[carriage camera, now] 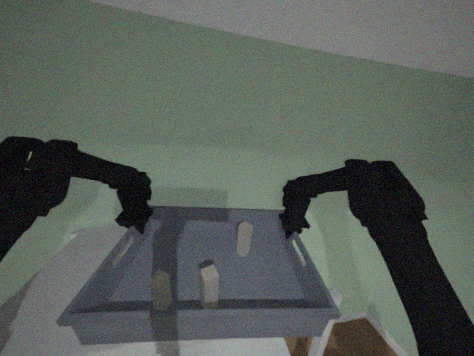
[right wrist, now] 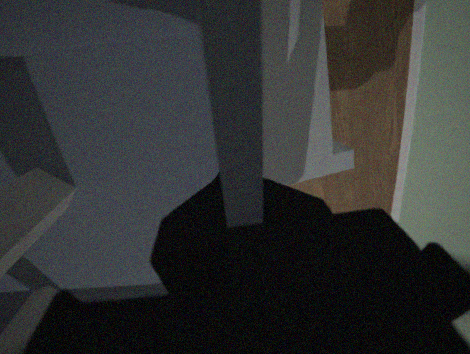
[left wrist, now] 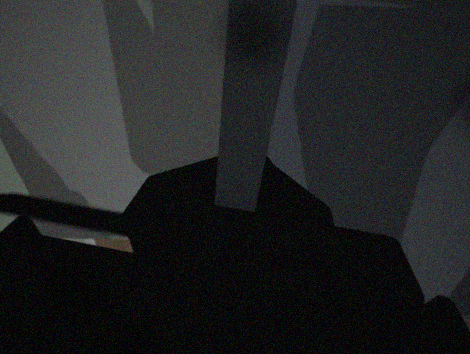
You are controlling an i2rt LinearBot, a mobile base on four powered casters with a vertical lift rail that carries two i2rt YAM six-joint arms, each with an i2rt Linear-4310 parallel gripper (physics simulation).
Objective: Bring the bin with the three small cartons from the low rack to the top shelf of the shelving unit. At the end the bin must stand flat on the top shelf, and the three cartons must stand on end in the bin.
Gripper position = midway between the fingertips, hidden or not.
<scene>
The left gripper shows in the carriage camera view [141,233] and in the left wrist view [248,156]; in the right wrist view it is out of frame. A grey-blue bin shows in the carriage camera view, in the right wrist view and in the left wrist view [359,110]. The same spot on the grey-blue bin: [right wrist: 139,112] is [carriage camera: 266,239].
</scene>
